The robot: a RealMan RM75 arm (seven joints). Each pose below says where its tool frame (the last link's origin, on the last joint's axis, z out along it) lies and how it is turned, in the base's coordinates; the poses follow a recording.
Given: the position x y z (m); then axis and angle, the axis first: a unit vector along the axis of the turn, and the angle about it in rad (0 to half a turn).
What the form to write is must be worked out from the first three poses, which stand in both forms.
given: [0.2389, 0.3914, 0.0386, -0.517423, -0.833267, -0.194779, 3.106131]
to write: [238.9, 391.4, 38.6, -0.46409, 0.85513, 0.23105, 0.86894, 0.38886, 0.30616]
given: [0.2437, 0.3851, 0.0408, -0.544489, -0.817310, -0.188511, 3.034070]
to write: [243.7, 385.1, 40.8, -0.40300, 0.86723, 0.29240, 0.90769, 0.33791, 0.24882]
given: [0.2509, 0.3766, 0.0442, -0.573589, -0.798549, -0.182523, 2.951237]
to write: [250.9, 376.6, 44.2, -0.32987, 0.87327, 0.35859, 0.94234, 0.28191, 0.18035]
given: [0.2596, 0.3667, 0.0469, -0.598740, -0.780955, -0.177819, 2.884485]
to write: [259.6, 366.7, 46.9, -0.26193, 0.87459, 0.40802, 0.96502, 0.23260, 0.12092]
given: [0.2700, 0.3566, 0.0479, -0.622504, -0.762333, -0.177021, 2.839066]
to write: [270.0, 356.6, 47.9, -0.19716, 0.87482, 0.44251, 0.98030, 0.18133, 0.07831]
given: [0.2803, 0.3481, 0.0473, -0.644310, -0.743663, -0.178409, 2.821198]
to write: [280.3, 348.1, 47.3, -0.13997, 0.87773, 0.45826, 0.99010, 0.12882, 0.05568]
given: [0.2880, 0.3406, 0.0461, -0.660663, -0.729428, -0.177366, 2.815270]
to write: [288.0, 340.6, 46.1, -0.09731, 0.88152, 0.46200, 0.99524, 0.08882, 0.04014]
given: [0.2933, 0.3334, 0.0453, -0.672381, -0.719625, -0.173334, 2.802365]
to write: [293.3, 333.4, 45.3, -0.06458, 0.88247, 0.46591, 0.99783, 0.06320, 0.01862]
